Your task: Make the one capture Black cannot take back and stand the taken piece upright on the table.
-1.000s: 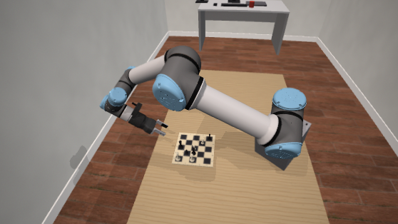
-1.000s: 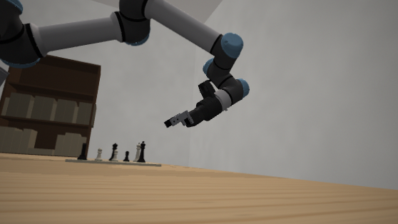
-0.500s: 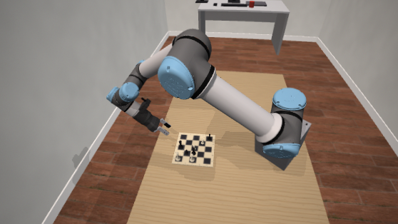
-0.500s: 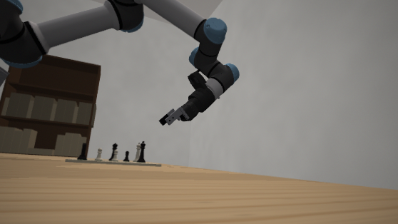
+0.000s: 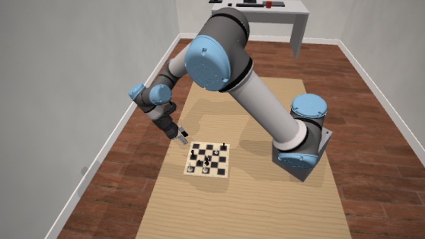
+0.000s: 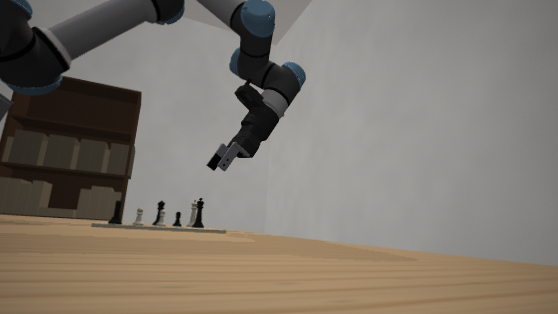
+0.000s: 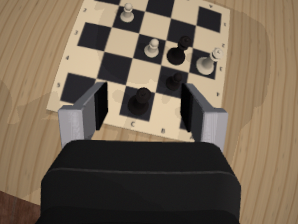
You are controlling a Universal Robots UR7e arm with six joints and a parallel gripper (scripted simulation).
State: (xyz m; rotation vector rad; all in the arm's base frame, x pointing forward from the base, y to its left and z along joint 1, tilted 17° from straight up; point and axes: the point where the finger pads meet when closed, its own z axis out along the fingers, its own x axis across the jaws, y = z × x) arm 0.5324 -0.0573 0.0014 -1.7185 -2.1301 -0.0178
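Now: the black pawn 70 mm behind my hand, 50 mm to the left of it and 130 mm below it. From my hand the other things lie so: chessboard: 110 mm behind, 10 mm to the left, 150 mm below.
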